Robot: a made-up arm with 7 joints.
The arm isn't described. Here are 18 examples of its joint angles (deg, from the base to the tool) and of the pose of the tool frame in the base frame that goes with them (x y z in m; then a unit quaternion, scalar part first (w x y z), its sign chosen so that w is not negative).
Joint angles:
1: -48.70 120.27 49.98 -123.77 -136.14 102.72 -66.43
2: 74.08 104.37 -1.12 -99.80 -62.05 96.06 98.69
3: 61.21 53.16 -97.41 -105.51 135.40 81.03 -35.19
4: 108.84 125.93 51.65 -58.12 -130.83 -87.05 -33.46
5: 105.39 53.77 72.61 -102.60 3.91 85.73 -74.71
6: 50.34 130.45 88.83 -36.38 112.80 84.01 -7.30
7: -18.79 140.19 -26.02 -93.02 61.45 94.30 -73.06
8: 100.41 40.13 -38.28 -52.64 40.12 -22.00 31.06
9: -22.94 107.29 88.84 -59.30 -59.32 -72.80 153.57
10: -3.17 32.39 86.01 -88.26 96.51 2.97 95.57
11: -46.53 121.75 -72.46 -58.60 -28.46 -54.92 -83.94
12: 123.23 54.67 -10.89 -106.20 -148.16 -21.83 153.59
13: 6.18 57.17 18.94 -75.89 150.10 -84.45 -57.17
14: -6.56 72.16 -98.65 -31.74 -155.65 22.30 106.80
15: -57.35 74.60 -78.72 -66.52 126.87 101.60 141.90
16: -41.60 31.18 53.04 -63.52 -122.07 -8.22 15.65
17: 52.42 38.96 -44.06 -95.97 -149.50 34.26 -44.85
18: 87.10 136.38 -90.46 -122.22 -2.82 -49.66 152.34
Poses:
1: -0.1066 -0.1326 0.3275 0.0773 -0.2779 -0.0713 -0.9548
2: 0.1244 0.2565 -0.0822 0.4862 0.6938 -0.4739 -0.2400
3: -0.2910 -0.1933 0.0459 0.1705 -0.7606 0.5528 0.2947
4: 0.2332 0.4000 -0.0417 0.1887 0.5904 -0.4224 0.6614
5: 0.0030 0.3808 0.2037 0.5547 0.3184 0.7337 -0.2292
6: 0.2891 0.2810 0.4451 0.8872 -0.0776 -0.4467 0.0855
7: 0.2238 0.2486 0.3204 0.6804 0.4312 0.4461 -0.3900
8: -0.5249 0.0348 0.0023 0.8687 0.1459 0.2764 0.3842
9: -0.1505 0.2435 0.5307 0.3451 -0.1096 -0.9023 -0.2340
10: 0.0042 0.4342 0.1434 0.3591 0.7076 0.5077 -0.3355
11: 0.1891 0.4172 0.2157 0.2236 -0.3126 -0.1597 0.9093
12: -0.3069 0.0542 -0.0842 0.9102 -0.0857 0.3809 -0.1381
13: 0.2491 0.3375 0.0111 0.2267 0.4043 -0.5472 0.6969
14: -0.0230 0.4083 -0.2233 0.2765 0.1208 0.1387 -0.9432
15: 0.3276 0.1568 -0.0711 0.3060 0.2202 0.3069 0.8739
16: 0.2995 0.3487 0.1651 0.5055 0.7638 -0.3022 -0.2641
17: -0.0168 -0.0955 -0.2261 0.3076 -0.5069 0.0259 0.8049
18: -0.2634 0.1225 0.1559 0.3740 0.0858 0.5971 0.7045
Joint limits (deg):
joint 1: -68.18..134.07
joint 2: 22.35..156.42
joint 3: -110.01..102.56
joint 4: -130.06..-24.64
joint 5: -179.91..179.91
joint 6: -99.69..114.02
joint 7: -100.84..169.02
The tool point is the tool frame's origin. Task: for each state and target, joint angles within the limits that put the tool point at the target. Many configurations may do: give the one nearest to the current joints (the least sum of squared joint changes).
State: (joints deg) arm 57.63 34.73 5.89 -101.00 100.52 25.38 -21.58
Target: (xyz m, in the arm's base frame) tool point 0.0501 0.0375 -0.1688
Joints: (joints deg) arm 71.99 37.70 -2.71 -124.23 104.57 32.52 -20.56
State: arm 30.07 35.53 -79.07 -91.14 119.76 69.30 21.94
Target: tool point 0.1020 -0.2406 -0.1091
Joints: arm 9.29 22.35 -51.44 -103.07 122.82 64.45 23.03
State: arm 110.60 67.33 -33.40 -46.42 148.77 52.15 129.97
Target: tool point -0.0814 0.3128 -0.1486
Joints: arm 75.80 84.37 -4.78 -77.63 154.68 55.42 128.68
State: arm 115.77 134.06 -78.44 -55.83 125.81 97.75 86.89
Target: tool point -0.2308 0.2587 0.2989
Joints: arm 114.62 127.11 -74.71 -84.54 130.85 102.02 85.87
